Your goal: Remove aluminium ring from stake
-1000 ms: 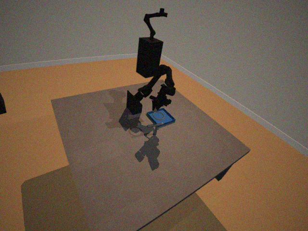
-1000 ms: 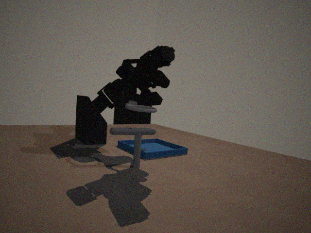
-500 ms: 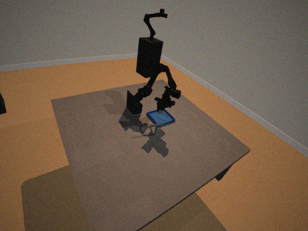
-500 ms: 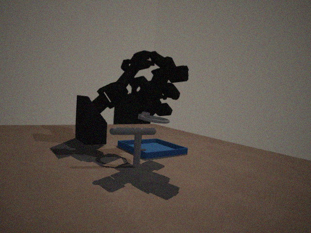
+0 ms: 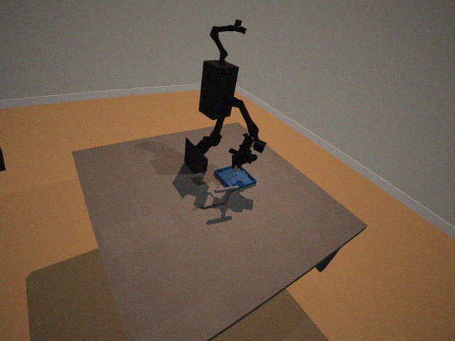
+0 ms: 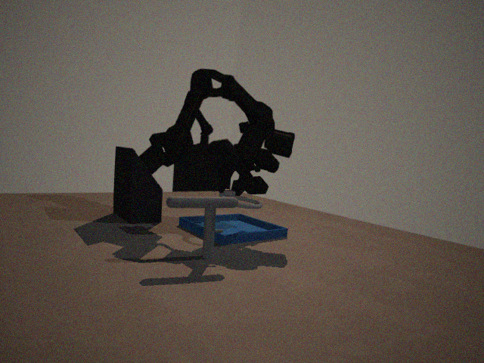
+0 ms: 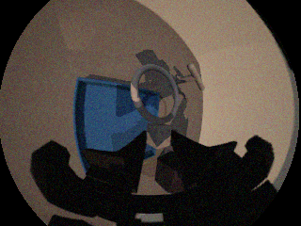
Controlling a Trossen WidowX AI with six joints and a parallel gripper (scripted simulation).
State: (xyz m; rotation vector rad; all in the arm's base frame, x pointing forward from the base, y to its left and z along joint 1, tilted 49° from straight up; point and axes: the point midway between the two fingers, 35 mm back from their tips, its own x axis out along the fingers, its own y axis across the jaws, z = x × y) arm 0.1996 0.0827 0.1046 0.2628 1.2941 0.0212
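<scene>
Right now my gripper tip is 50 mm short of the aluminium ring and 10 mm to the left of it. The rest, counted from my gripper tip: blue tray: 80 mm below, 30 mm to the left, 10 mm behind.
</scene>
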